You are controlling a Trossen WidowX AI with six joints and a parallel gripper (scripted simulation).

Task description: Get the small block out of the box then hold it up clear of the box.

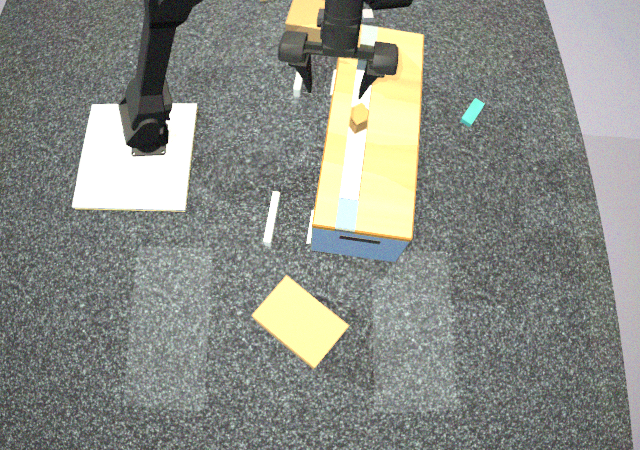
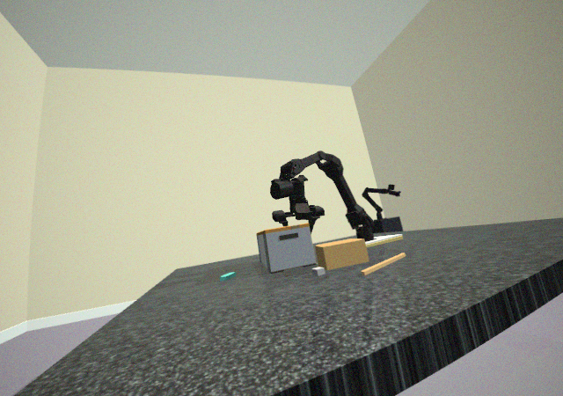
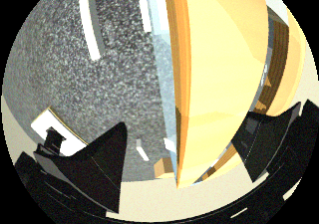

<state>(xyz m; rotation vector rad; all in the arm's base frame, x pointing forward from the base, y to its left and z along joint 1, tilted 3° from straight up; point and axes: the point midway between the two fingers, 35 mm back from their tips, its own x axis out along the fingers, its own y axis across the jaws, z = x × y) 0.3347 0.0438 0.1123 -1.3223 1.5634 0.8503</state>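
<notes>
My gripper tip is 40 mm short of the small block and 50 mm to the left of it. The rest, counted from my gripper tip: wooden stick: 40 mm behind, 350 mm to the left, 90 mm below; long box: 20 mm ahead, 60 mm to the right, 30 mm below; teal block: 280 mm ahead, 10 mm to the left, 90 mm below.
</notes>
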